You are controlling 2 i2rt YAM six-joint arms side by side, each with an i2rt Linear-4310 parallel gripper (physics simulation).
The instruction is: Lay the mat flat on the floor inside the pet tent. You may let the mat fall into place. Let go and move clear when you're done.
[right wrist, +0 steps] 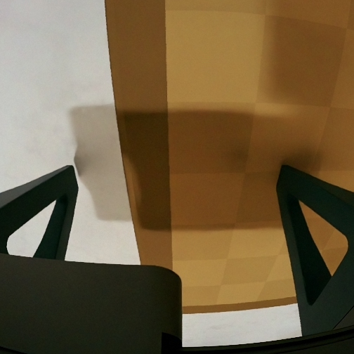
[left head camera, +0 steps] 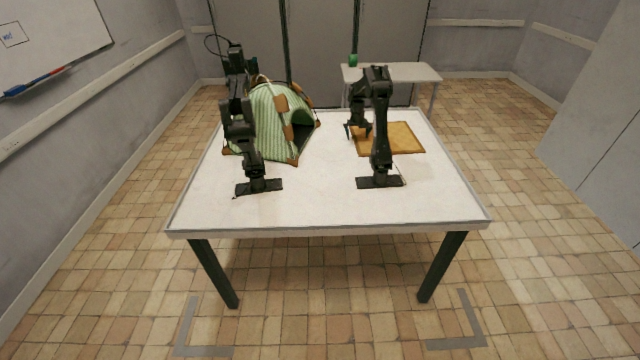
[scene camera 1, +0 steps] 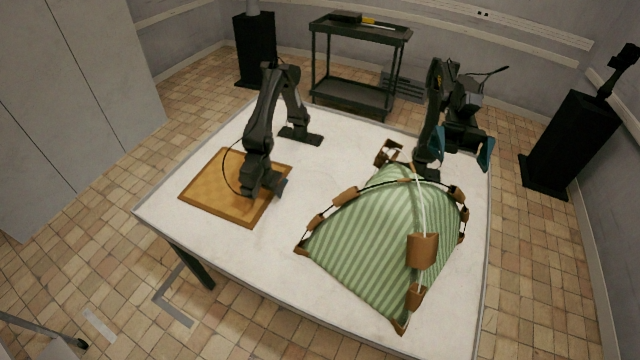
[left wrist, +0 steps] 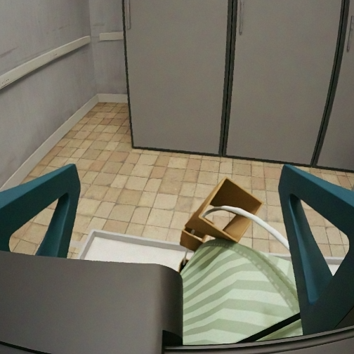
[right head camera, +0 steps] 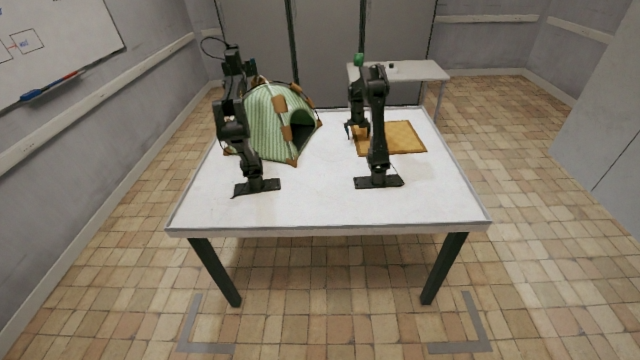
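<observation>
The orange-brown checked mat lies flat on the table, right of the tent in the head views. The green striped pet tent stands upright, its dark opening turned toward the mat side; its inner floor is mostly hidden. My right gripper is open, pointing down above the mat's tent-side edge, one finger over the mat, one over the table. My left gripper is open and empty, raised beside the tent's top.
The white table has a raised rim. Brown loops and thin poles stick out from the tent. A small side table with a green cup stands behind. A black cart stands beyond the table in the scene view.
</observation>
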